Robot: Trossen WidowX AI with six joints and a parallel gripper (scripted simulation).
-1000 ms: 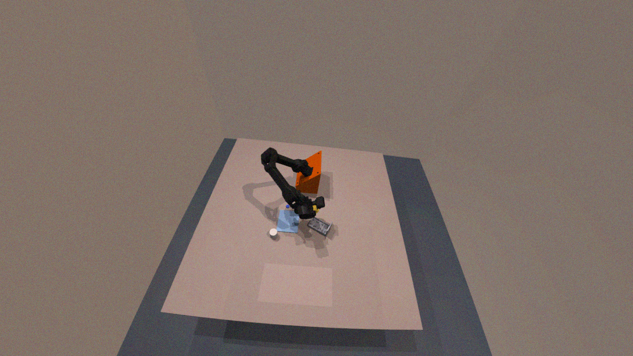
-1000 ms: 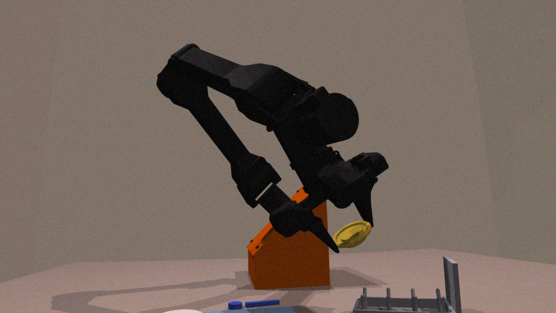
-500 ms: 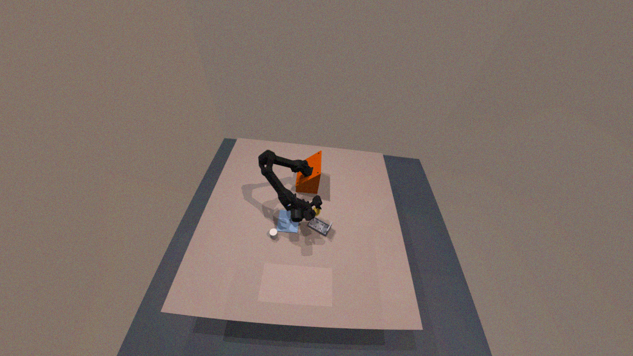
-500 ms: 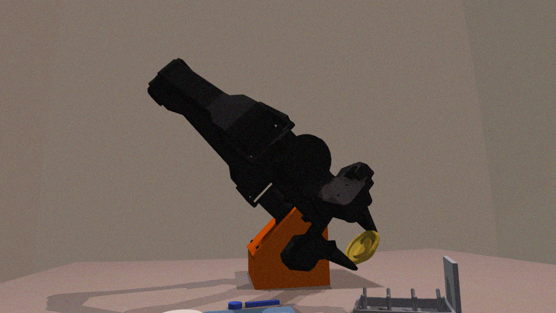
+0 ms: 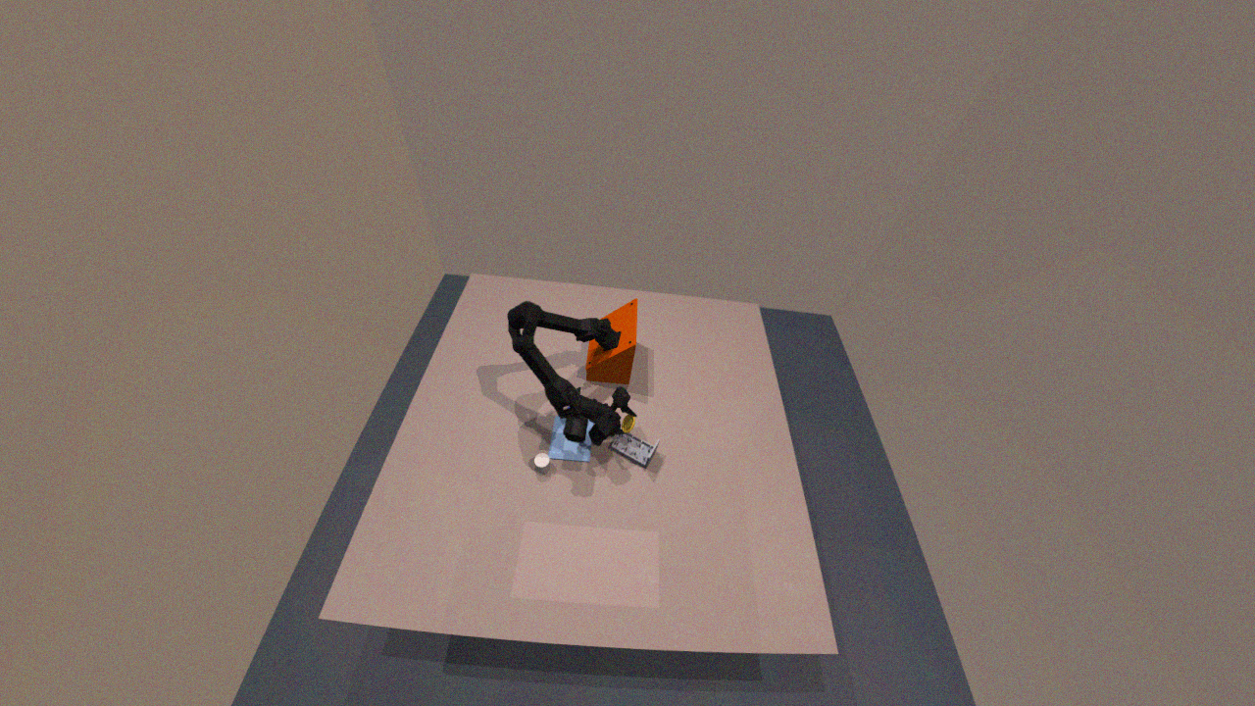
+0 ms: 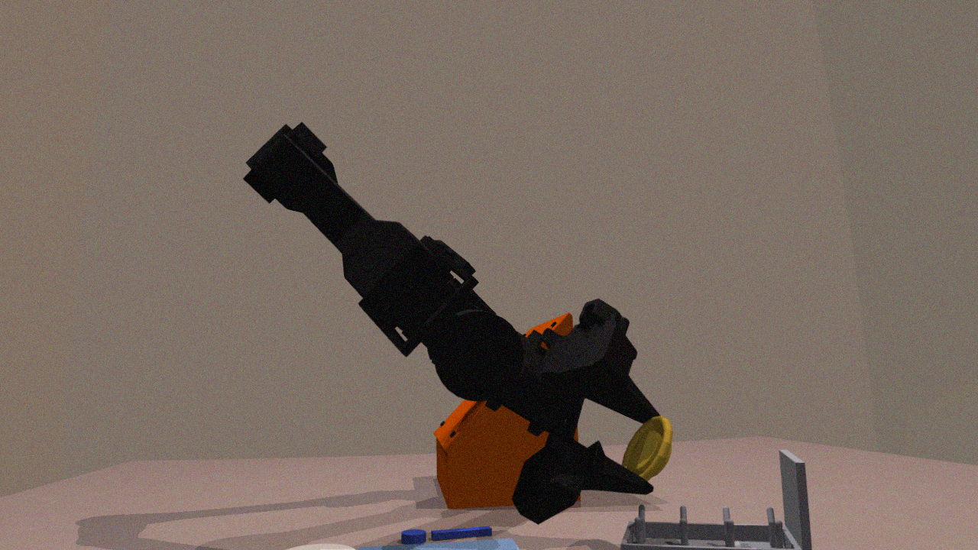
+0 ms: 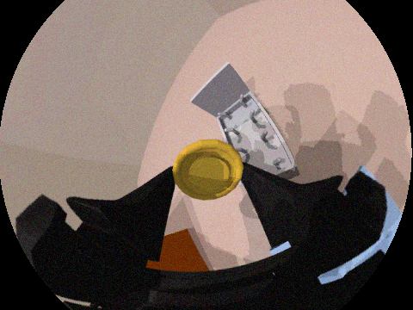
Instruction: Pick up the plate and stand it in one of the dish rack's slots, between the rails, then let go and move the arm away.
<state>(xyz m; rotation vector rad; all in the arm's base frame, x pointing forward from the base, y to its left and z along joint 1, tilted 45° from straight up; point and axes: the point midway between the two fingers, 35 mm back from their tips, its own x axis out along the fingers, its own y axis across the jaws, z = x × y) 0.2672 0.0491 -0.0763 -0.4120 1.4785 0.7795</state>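
Right now the grey dish rack is 5 cm ahead of my gripper tip, 2 cm to the left of it and 5 cm below it. The rest, counted from my gripper tip: yellow plate: 1 cm to the right; then white cup: 17 cm ahead, 24 cm to the right, 5 cm below; then blue spoon: 5 cm behind, 19 cm to the right, 7 cm below.
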